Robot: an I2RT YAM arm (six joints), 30 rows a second.
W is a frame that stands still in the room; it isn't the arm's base.
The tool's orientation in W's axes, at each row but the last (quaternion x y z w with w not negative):
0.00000, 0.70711, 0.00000, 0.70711
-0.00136, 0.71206, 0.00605, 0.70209
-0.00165, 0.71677, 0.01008, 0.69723
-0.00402, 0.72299, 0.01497, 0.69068
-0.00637, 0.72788, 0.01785, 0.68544
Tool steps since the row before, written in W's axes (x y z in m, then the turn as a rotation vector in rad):
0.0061, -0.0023, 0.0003, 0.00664, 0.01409, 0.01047
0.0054, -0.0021, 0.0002, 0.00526, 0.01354, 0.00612
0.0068, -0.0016, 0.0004, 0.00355, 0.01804, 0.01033
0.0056, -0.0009, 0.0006, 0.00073, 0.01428, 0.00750
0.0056, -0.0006, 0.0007, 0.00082, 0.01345, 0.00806
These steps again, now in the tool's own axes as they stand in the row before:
-0.0003, -0.0023, 0.0061, -0.01047, 0.01409, 0.00664
-0.0003, -0.0022, 0.0054, -0.00610, 0.01353, 0.00532
-0.0006, -0.0017, 0.0068, -0.01021, 0.01810, 0.00357
-0.0009, -0.0010, 0.0055, -0.00731, 0.01437, 0.00078
-0.0010, -0.0008, 0.0055, -0.00789, 0.01355, 0.00080

